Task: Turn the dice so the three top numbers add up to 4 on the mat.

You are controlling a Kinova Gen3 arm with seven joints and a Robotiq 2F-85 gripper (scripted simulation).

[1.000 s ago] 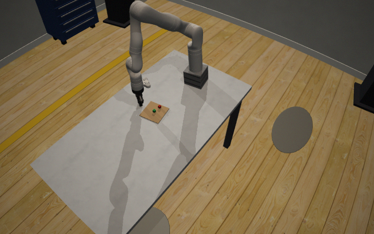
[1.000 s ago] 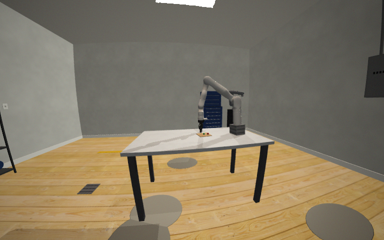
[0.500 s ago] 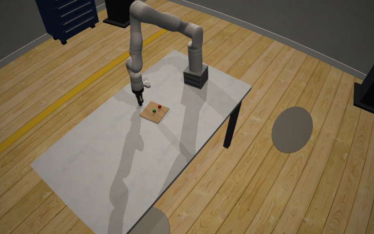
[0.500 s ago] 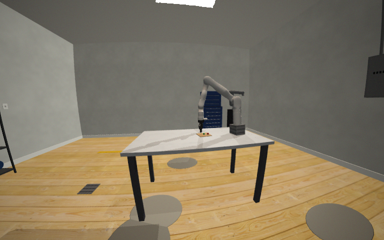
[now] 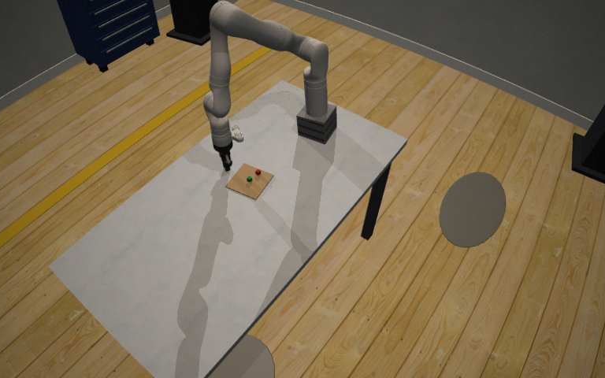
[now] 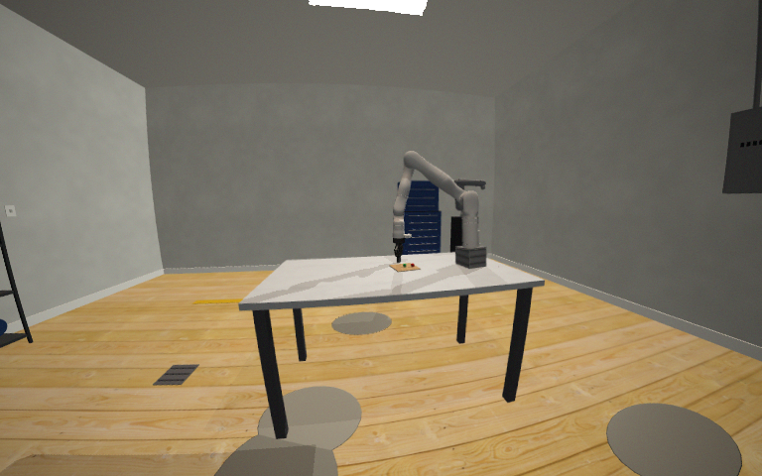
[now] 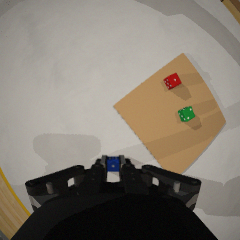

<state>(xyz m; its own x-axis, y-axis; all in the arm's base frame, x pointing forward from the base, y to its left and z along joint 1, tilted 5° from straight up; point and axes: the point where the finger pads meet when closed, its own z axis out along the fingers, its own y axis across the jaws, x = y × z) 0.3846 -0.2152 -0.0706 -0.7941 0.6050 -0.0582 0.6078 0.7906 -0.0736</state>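
The green die lies 120 mm to the left of my hand, 10 mm below it and 10 mm ahead of it. Also, from my hand: blue die (10 mm below); then tan mat (120 mm to the left, 20 mm below, 10 mm ahead); then red die (130 mm to the left, 40 mm behind, 10 mm below).
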